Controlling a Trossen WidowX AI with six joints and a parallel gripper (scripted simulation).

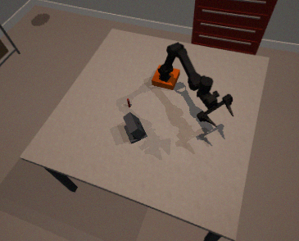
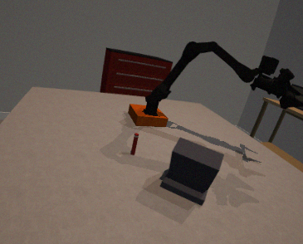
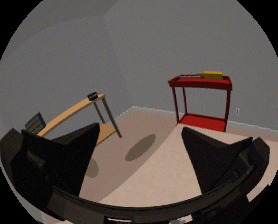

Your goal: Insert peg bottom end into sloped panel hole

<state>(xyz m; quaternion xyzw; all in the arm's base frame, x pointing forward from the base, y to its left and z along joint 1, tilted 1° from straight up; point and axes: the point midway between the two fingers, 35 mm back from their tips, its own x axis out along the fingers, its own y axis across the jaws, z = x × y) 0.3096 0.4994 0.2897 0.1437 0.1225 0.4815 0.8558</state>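
My gripper tip is now 480 mm to the left of the panel, 250 mm above it and 130 mm short of it. The rest, counted from my gripper tip: red peg 630 mm to the right, 270 mm below, 20 mm behind.
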